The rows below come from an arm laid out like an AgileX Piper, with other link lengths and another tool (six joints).
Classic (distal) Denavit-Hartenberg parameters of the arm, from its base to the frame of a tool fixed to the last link. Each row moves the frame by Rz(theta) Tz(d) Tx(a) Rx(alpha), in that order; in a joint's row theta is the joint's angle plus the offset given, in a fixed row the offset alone. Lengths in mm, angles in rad.
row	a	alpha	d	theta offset
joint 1	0.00	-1.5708	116.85	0.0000
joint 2	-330.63	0.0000	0.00	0.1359
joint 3	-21.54	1.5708	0.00	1.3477
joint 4	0.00	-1.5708	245.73	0.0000
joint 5	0.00	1.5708	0.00	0.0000
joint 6	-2.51	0.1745	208.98	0.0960
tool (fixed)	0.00	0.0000	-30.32	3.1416
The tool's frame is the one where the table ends.
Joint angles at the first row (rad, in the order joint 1, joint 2, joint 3, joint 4, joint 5, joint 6):
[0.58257 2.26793 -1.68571 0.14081 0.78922 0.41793]
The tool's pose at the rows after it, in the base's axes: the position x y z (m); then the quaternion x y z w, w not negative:
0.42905, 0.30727, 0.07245, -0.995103, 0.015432, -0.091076, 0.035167
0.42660, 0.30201, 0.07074, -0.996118, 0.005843, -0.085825, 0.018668
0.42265, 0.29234, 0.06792, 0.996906, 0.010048, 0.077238, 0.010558
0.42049, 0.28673, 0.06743, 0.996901, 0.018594, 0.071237, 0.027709
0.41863, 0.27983, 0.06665, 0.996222, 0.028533, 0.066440, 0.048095
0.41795, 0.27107, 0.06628, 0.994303, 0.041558, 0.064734, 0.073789
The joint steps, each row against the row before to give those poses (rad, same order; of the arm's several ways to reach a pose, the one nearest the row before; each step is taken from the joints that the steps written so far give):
[0.00002 0.00103 -0.00230 -0.00163 0.00209 0.00002]
[-0.00001 -0.00001 -0.00090 -0.02809 0.02886 -0.00002]
[-0.00001 0.00000 0.00001 -0.04934 0.04787 0.00000]
[0.00000 0.00001 -0.00402 -0.02724 0.03350 0.00000]
[0.00001 0.00002 -0.00202 -0.03451 0.03301 0.00001]
[-0.00001 -0.00001 -0.00234 -0.04787 0.03404 -0.00089]

